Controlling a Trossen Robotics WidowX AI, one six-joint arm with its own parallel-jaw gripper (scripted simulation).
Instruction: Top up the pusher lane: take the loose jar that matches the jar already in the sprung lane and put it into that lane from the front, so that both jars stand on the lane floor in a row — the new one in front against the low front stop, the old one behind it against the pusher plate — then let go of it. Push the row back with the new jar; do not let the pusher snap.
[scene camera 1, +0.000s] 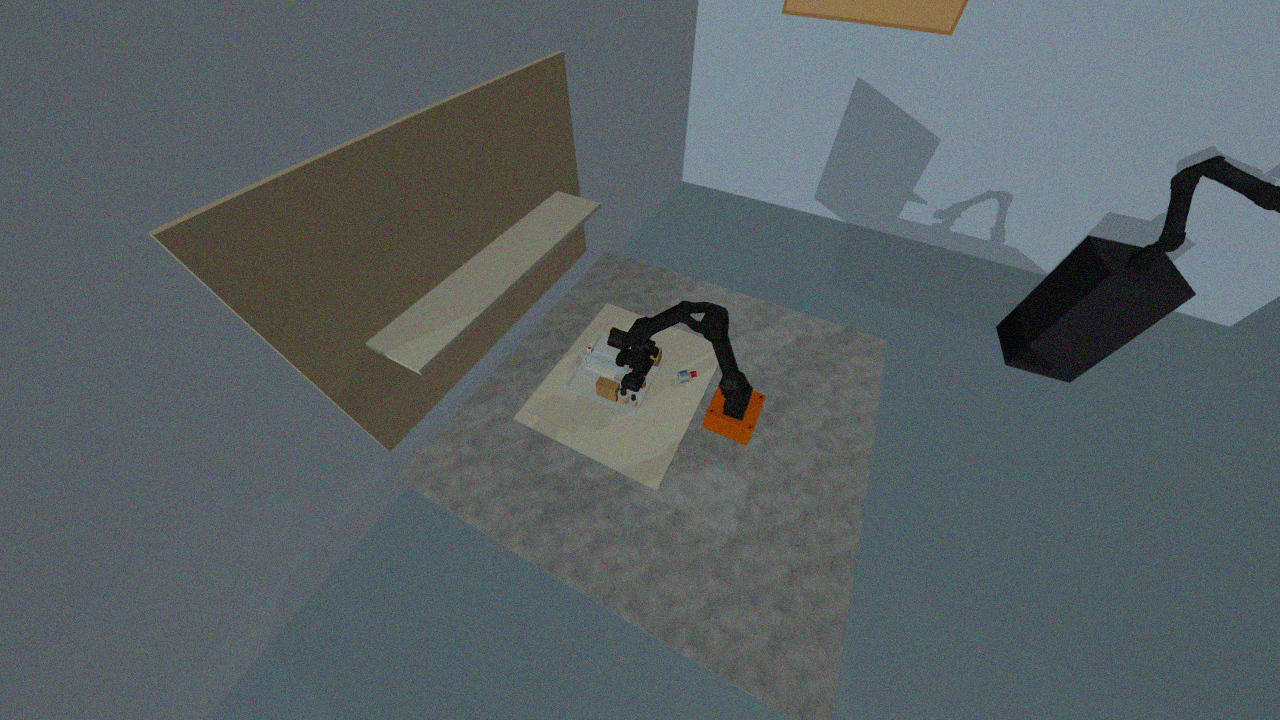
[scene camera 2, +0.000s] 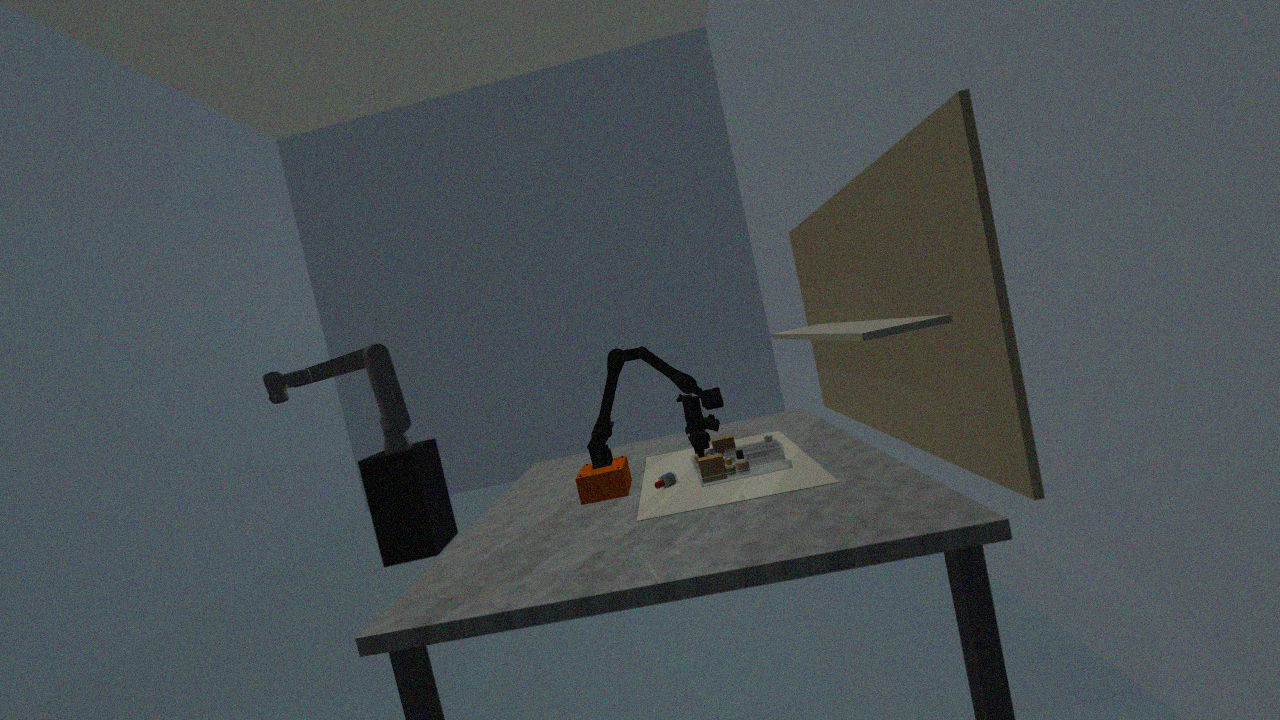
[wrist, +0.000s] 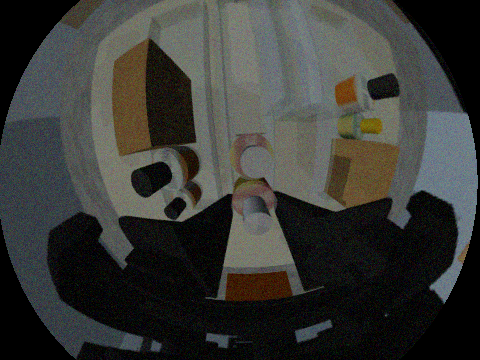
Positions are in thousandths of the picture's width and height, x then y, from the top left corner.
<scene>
In view: my gripper (scene camera 1: 501, 530) and a clear lane (scene camera 1: 470, 497).
My gripper is seen too in scene camera 2 (scene camera 2: 548, 637) and in the wrist view (wrist: 526, 549).
</scene>
